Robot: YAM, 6 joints.
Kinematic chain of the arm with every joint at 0, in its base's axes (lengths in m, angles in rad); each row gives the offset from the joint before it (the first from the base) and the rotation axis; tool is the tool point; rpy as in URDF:
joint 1: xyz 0 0 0.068 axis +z
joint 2: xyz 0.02 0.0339 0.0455 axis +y
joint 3: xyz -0.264 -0.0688 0 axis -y
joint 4: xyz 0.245 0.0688 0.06 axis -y
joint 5: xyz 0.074 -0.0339 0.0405 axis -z
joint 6: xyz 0.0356 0 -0.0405 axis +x
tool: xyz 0 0 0 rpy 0 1.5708 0
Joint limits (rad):
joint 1: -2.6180..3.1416
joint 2: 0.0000..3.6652
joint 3: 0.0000..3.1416
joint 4: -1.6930..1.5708
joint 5: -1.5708..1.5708
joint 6: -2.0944..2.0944
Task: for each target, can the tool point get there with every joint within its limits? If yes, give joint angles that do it. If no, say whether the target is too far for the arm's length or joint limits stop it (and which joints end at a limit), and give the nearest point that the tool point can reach.
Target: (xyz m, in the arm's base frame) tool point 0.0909 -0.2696 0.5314
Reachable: yes | joints -1.2825 1.3831 1.7552 -0.2465 -0.2993 1.4610
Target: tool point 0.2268 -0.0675 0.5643
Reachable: yes | joints -0.2431 1.6018 2.4885 -1.2750 0.3131 -0.2391
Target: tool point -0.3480 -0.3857 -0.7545
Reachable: no: too far | nearest point -0.2503 -0.2774 -0.3581 | short by 0.422 m
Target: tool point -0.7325 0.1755 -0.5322
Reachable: no: too far | nearest point -0.4884 0.1170 -0.2766 | short by 0.358 m
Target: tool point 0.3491 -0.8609 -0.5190
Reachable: no: too far | nearest point 0.2030 -0.5005 -0.2329 | short by 0.483 m
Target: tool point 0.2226 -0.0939 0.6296
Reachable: yes | joints -0.5099 1.5621 2.3407 -0.3858 -0.8490 -1.4100
